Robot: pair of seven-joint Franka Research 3 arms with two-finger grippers.
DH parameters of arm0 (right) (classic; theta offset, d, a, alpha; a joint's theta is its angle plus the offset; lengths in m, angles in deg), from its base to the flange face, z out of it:
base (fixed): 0 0 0 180
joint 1: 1.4 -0.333 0 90
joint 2: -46.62 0 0 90
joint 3: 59.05 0.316 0.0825 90
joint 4: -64.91 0 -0.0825 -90
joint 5: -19.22 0.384 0 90
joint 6: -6.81 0 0.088 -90
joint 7: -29.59 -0.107 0 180
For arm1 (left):
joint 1: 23.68 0.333 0 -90
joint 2: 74.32 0 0 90
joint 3: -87.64 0.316 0.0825 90
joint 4: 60.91 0 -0.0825 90
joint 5: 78.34 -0.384 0 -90
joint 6: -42.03 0 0.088 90
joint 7: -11.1 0.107 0 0
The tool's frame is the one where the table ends.
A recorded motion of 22 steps. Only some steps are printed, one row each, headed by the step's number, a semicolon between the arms.
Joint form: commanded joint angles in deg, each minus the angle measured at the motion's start. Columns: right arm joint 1, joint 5, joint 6, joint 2, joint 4, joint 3, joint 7; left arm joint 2, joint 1, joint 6, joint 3, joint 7, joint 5, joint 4.
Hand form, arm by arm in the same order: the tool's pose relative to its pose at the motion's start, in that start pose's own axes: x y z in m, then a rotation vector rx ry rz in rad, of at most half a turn. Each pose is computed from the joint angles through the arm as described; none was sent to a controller.
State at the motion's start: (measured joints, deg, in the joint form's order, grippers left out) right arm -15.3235 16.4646 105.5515 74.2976 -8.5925 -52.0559 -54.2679; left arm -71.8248 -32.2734 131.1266 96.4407 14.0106 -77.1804 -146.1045
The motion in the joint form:
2: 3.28 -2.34 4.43 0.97 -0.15 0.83 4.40; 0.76 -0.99 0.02 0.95 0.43 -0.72 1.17
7: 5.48 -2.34 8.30 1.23 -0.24 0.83 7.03; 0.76 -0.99 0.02 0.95 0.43 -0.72 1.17
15: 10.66 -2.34 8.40 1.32 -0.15 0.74 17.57; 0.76 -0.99 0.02 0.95 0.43 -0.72 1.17
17: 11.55 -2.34 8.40 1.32 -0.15 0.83 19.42; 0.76 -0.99 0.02 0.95 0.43 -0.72 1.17
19: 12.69 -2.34 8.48 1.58 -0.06 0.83 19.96; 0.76 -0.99 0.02 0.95 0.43 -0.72 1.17
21: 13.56 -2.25 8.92 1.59 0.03 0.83 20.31; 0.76 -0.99 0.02 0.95 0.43 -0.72 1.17
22: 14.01 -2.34 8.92 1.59 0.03 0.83 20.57; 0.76 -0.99 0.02 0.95 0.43 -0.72 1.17
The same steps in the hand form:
2: 0.0368 -0.0048 0.0052 0.0534 0.0388 -0.0404; 0.0042 -0.0002 -0.0022 0.0159 0.0069 0.0083
7: 0.0645 -0.0065 0.0024 0.1127 0.0516 -0.0489; 0.0042 -0.0002 -0.0022 0.0159 0.0069 0.0083
15: 0.1278 0.0103 0.0024 0.1076 0.0644 -0.1408; 0.0042 -0.0002 -0.0022 0.0159 0.0069 0.0083
17: 0.1374 0.0136 0.0024 0.1067 0.0657 -0.1588; 0.0042 -0.0002 -0.0022 0.0159 0.0069 0.0083
19: 0.1513 0.0174 0.0047 0.1048 0.0654 -0.1483; 0.0042 -0.0002 -0.0022 0.0159 0.0069 0.0083
21: 0.1617 0.0203 0.0033 0.1133 0.0680 -0.1387; 0.0042 -0.0002 -0.0022 0.0159 0.0069 0.0083
22: 0.1670 0.0224 0.0033 0.1124 0.0698 -0.1358; 0.0042 -0.0002 -0.0022 0.0159 0.0069 0.0083

